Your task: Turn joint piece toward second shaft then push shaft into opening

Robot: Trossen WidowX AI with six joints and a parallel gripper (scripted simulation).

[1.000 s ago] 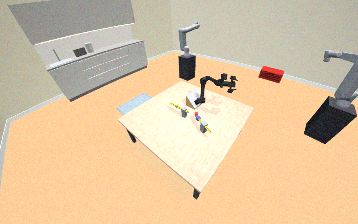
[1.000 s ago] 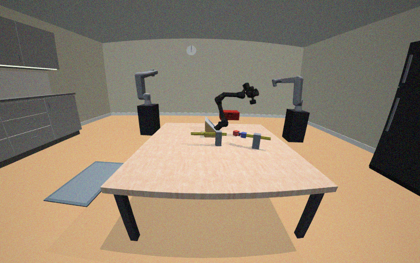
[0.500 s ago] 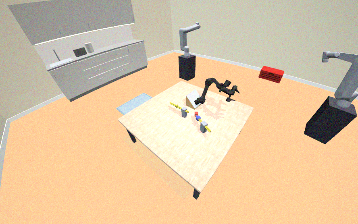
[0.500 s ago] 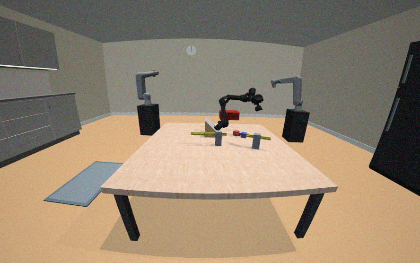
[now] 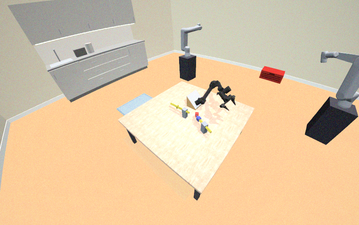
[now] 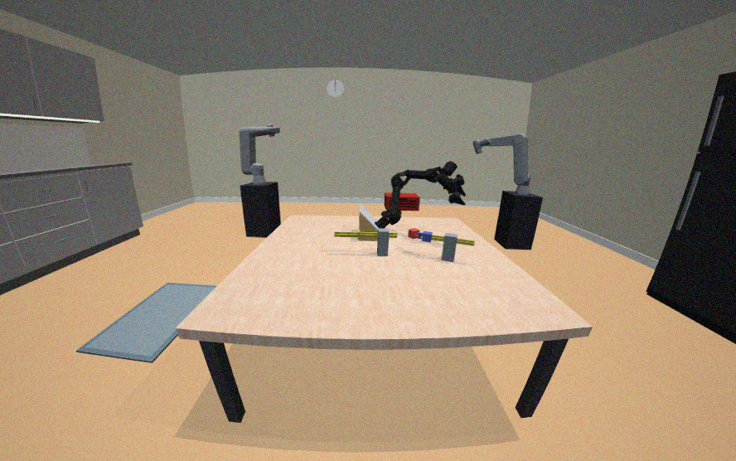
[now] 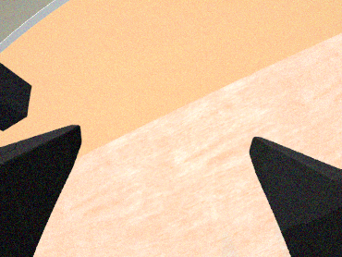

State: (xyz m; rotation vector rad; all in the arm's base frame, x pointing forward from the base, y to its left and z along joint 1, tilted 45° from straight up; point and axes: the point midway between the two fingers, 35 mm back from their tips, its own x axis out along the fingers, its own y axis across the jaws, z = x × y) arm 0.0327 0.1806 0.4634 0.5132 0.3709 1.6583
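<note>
Right now the red square joint piece is 210 mm ahead of my gripper tip, 300 mm to the right of it and 140 mm below it.
</note>
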